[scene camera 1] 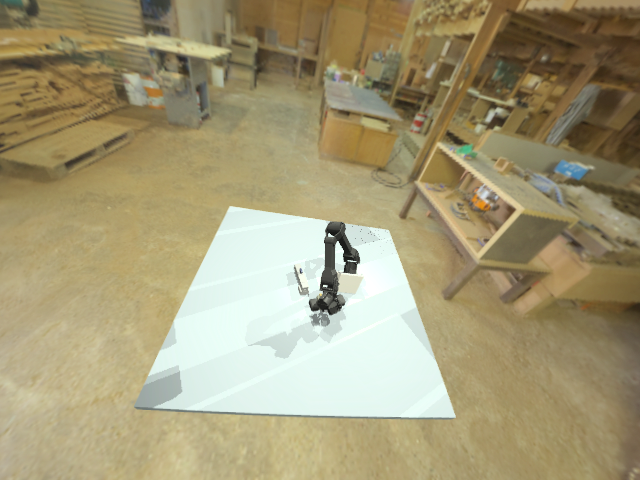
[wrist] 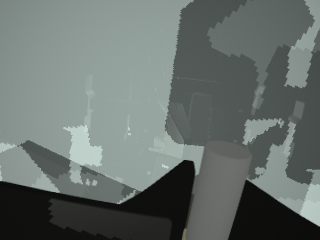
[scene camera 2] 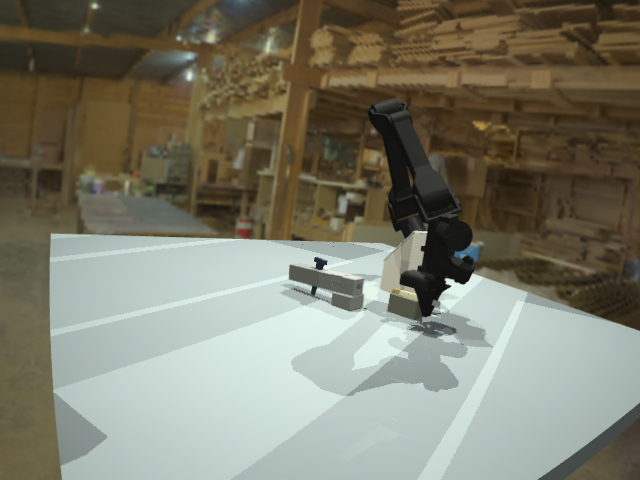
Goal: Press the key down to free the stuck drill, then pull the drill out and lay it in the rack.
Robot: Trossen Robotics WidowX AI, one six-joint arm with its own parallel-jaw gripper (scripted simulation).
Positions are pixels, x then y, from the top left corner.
Labels:
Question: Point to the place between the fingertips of the gripper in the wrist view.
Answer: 202, 172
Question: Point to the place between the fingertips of the gripper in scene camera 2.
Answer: At 426, 316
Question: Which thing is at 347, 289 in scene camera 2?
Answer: A grey fixture.

